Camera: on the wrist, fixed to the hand. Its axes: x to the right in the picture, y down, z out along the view.
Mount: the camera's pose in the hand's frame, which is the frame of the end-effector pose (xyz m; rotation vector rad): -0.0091 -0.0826 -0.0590 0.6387 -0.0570 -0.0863
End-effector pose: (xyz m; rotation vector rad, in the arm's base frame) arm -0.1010 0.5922 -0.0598 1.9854 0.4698 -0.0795
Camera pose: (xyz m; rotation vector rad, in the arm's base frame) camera -0.1480 0.6726 -0.1013 2.5755 0.5368 -0.3789
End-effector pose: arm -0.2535 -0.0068 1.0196 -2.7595 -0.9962 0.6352
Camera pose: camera -0.2819 0.0518 1.0980 -2.1399 -0.7459 0.8449
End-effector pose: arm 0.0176 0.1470 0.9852 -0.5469 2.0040 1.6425
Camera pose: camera 0.0665 0.0729 0.9351 -0.3318 2.2618 0.8724
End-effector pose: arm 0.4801 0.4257 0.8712 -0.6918 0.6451 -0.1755
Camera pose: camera 0.4418 0.3341 0.8942 -0.1073 0.4652 -0.4183
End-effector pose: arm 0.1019 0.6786 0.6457 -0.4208 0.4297 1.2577
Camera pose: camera 0.1746 0.6192 0.6062 0.1379 0.7238 0.9801
